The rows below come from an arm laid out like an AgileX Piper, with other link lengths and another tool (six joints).
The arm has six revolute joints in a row. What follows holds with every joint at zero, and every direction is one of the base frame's. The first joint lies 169.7 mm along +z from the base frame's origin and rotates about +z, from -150 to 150 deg. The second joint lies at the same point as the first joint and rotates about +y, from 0 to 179.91 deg. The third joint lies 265.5 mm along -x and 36.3 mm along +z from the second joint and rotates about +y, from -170 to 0 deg. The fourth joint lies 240.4 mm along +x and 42.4 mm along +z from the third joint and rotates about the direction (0.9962, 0, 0.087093), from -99.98 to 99.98 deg. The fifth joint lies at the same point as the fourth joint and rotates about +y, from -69.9 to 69.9 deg. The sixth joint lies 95.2 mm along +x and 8.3 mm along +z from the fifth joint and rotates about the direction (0.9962, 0, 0.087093), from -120 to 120 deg. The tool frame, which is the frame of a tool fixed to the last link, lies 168.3 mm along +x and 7 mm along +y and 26.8 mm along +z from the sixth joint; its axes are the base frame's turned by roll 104.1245, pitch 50.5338 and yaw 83.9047 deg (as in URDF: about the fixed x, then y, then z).
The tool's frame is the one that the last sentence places.
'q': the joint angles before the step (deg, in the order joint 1, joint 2, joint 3, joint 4, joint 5, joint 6). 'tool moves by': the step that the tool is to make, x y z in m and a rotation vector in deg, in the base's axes. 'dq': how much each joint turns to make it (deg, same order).
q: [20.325, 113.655, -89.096, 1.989, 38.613, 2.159]
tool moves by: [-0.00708, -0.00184, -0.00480, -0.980, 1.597, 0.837]
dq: [-0.001, 0.000, 0.001, 0.105, 1.859, -0.945]
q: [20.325, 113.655, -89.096, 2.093, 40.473, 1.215]
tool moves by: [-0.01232, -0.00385, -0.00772, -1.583, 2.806, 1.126]
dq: [0.000, 0.000, 0.000, -0.001, 3.211, -1.153]
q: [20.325, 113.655, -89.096, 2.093, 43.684, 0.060]
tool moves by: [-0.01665, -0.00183, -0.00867, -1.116, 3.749, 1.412]
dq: [0.000, 0.062, 0.001, 0.982, 3.901, -1.736]
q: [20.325, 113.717, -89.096, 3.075, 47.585, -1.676]
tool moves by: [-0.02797, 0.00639, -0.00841, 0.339, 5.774, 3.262]
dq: [-0.001, 0.000, 0.000, 3.890, 5.617, -4.380]
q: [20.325, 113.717, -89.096, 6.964, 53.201, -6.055]
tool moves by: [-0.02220, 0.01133, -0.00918, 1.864, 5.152, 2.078]
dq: [0.000, 0.971, -0.111, 4.423, 3.787, -3.162]
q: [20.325, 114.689, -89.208, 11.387, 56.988, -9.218]
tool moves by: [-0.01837, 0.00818, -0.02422, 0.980, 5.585, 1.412]
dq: [0.000, 3.304, 0.001, 3.341, 2.090, -2.313]
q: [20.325, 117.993, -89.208, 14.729, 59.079, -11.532]
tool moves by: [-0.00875, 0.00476, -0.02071, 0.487, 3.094, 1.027]
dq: [0.000, 3.021, 0.000, 1.902, 0.150, -1.866]
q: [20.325, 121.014, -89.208, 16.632, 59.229, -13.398]
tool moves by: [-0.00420, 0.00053, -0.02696, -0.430, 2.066, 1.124]
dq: [0.001, 3.788, 0.002, 0.704, -1.296, -1.856]
